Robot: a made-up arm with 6 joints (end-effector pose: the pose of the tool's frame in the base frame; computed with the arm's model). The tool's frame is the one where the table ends.
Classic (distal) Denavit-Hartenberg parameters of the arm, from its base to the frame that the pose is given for. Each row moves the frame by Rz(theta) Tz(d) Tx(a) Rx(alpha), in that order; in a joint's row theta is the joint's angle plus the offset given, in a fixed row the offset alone. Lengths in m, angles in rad.
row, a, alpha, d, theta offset
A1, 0.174, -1.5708, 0.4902, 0
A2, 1.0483, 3.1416, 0, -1.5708
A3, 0.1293, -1.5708, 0, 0
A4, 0, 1.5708, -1.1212, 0
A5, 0, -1.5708, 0, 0
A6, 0, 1.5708, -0.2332, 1.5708
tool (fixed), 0, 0, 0, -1.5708
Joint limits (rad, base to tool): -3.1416..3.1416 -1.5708..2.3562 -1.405..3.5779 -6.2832..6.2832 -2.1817..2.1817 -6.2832..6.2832
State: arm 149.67 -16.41 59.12 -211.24 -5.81 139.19
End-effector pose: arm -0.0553 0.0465 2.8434 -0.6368 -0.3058 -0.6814 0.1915
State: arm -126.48 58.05 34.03 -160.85 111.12 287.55
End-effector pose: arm -1.2345 -1.5495 0.5532 0.3948 0.6188 0.1889 0.6524
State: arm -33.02 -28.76 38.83 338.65 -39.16 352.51
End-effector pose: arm 0.1745 -0.0494 2.6099 0.0997 -0.2706 -0.1107 0.9511
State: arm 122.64 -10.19 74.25 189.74 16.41 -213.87
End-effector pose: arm -0.0202 0.0521 2.8668 0.5751 -0.0994 0.7549 0.2992
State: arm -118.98 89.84 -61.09 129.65 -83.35 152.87
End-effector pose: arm -0.3272 -0.2227 -0.3070 -0.3388 -0.2139 0.9159 0.0244
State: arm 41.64 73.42 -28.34 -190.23 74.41 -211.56
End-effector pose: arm 0.6069 0.5930 -0.3510 -0.2521 0.9229 -0.2690 0.1113
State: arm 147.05 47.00 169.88 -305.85 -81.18 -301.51
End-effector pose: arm -0.1647 0.3293 2.1798 -0.0352 -0.3272 0.5866 0.7400
